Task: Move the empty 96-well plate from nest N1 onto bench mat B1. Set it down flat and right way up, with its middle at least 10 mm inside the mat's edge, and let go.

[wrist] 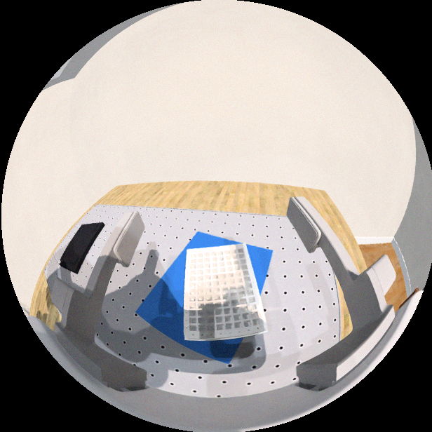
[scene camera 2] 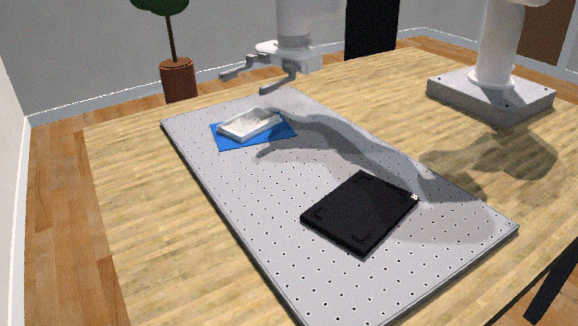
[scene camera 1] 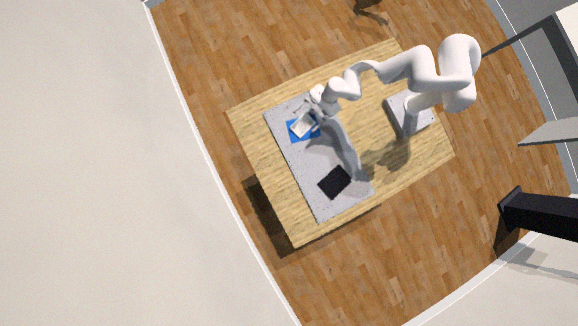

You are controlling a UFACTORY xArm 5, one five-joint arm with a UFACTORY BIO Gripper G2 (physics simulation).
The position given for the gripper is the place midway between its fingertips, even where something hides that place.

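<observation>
A white 96-well plate [scene camera 2: 245,126] and a blue bench mat B1 [scene camera 2: 282,130] are visible, together with a black nest N1 [scene camera 2: 353,208]. The wrist view also contains the plate [wrist: 221,300] and the blue bench mat B1 [wrist: 163,307]. The gripper [scene camera 2: 239,84] appears in the wrist view as well, the same gripper [wrist: 212,211].
</observation>
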